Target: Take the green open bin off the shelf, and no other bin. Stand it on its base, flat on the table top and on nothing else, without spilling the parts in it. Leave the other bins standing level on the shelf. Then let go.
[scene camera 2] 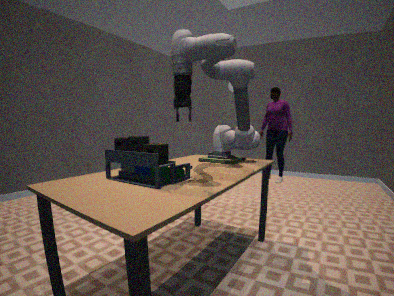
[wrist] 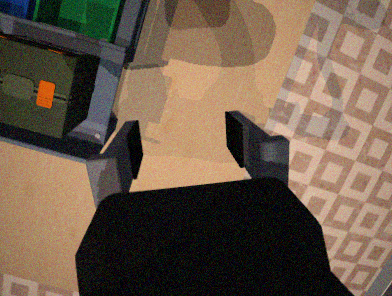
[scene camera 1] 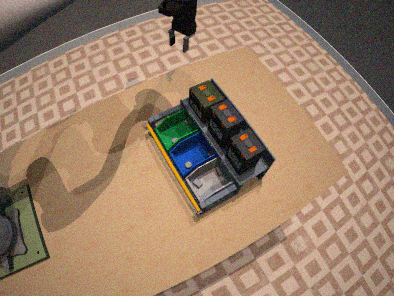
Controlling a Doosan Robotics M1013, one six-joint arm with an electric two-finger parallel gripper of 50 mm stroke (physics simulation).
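Frame: origin at the arm's base, x ahead, y left, z up, level; centimetres.
Seen in the pictures: gripper, between the fingertips: (scene camera 2: 183, 121) (wrist: 183, 133) (scene camera 1: 179, 47); arm's base, origin of its link: (scene camera 2: 221, 157) (scene camera 1: 5, 237).
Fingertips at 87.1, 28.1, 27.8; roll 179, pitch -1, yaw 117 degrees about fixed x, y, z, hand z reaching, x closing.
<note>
Offsets run from my fingertips to a thing's top centre, as dx, dy, dz. "pt": to the spot under its first point. Level surfaces: height alone.
The green open bin @(-5.9, -15.5, -22.2) (scene camera 1: 176, 128) (wrist: 80, 17) stands at the end of the shelf's lower front row, beside the blue bin, with small parts in it. In scene camera 2 its dark green side @(pt -9.5, -10.5, -26.7) (scene camera 2: 179, 173) shows behind the frame. The grey shelf (scene camera 1: 272, 161) (scene camera 2: 131, 158) (wrist: 107, 95) stands on the table top @(dz -30.3) (scene camera 1: 120, 210) (scene camera 2: 90, 192) (wrist: 45, 200). My gripper (scene camera 1: 179, 44) (scene camera 2: 183, 120) (wrist: 183, 133) is open and empty, pointing down high above the table. In the wrist view the green bin is at the upper left, away from the fingers.
The blue bin @(-4.9, -26.6, -22.2) (scene camera 1: 192, 154) and the light grey bin @(-3.8, -37.8, -22.2) (scene camera 1: 210, 182) share the lower row. Three dark lidded boxes @(+3.8, -14.5, -10.4) (scene camera 1: 206, 97) @(+4.4, -26.4, -6.9) (scene camera 1: 227, 120) @(pt +3.8, -39.3, -8.1) (scene camera 1: 246, 150) with orange latches stand on the raised rear row. A yellow strip @(-15.3, -27.5, -23.8) (scene camera 1: 172, 167) runs along the shelf's front. A person (scene camera 2: 277, 120) stands beyond the table.
</note>
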